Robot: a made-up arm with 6 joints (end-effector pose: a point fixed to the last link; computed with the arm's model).
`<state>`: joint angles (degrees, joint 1 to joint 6).
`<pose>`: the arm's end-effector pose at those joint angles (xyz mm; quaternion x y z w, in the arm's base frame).
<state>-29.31 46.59 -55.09 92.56 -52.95 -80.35</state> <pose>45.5 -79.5 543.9 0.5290 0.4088 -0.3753 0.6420</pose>
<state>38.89 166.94 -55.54 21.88 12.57 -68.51</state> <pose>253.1 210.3 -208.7 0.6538 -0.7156 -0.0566 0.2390</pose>
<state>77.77 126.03 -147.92 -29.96 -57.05 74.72</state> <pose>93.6 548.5 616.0 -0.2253 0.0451 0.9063 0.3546</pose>
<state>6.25 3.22 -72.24 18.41 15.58 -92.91</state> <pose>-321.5 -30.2 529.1 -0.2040 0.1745 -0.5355 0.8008</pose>
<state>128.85 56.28 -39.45 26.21 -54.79 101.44</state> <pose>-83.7 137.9 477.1 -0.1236 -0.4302 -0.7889 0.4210</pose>
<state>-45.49 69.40 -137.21 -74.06 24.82 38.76</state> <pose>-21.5 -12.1 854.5 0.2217 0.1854 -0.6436 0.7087</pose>
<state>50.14 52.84 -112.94 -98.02 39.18 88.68</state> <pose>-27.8 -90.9 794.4 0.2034 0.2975 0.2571 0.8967</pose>
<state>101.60 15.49 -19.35 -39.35 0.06 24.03</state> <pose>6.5 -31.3 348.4 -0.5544 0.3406 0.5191 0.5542</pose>
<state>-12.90 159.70 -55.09 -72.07 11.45 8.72</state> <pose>359.0 -93.7 -166.1 0.4287 -0.8913 0.0040 0.1480</pose>
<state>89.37 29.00 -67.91 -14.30 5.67 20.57</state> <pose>0.5 -89.8 616.8 -0.2802 0.3331 0.6640 0.6081</pose>
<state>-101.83 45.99 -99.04 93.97 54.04 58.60</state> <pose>66.0 82.7 740.0 0.4346 0.2171 0.4834 0.7282</pose>
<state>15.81 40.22 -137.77 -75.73 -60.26 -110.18</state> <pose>-388.6 -58.4 726.9 0.3047 -0.4339 -0.8476 0.0200</pose>
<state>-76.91 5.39 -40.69 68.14 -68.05 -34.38</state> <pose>-92.7 174.2 441.9 0.3990 -0.2970 -0.5117 0.7005</pose>
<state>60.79 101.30 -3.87 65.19 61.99 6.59</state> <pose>20.9 134.3 167.6 -0.0915 -0.8476 0.0265 0.5221</pose>
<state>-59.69 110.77 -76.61 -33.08 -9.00 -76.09</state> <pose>272.3 -455.8 323.4 -0.3655 0.7415 -0.5552 0.0913</pose>
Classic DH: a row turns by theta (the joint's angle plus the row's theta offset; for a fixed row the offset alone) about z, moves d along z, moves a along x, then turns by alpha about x. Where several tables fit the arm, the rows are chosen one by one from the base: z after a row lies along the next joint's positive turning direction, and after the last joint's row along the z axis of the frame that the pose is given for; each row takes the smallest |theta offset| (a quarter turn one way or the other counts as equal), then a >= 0, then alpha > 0; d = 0 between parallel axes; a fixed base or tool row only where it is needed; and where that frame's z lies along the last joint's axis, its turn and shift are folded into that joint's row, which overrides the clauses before.
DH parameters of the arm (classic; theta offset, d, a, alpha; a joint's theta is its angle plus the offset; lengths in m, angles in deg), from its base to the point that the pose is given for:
joint 1: 0 0.1015 0 -90
joint 2: 7.79 0 -0.4183 0
joint 3: 77.21 0 -0.0264 90
joint 4: 0 0.3016 0 -90
joint 5: 0 0 0 90
joint 6: 0 0.059 0 0

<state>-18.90 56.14 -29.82 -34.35 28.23 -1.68</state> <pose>133.8 -62.4 351.8 -0.0594 0.9157 -0.2765 0.2855</pose>
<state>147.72 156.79 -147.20 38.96 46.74 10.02</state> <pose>-643.1 374.3 178.4 0.7809 -0.4471 -0.3651 0.2388</pose>
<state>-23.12 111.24 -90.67 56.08 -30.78 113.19</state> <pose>499.6 -240.6 414.3 0.6599 -0.2056 0.6196 0.3719</pose>
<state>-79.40 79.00 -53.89 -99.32 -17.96 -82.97</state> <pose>76.6 -311.8 418.2 0.6995 -0.4447 0.4949 0.2610</pose>
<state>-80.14 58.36 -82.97 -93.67 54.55 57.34</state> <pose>-28.7 -114.9 675.6 0.5240 0.2438 -0.7868 0.2166</pose>
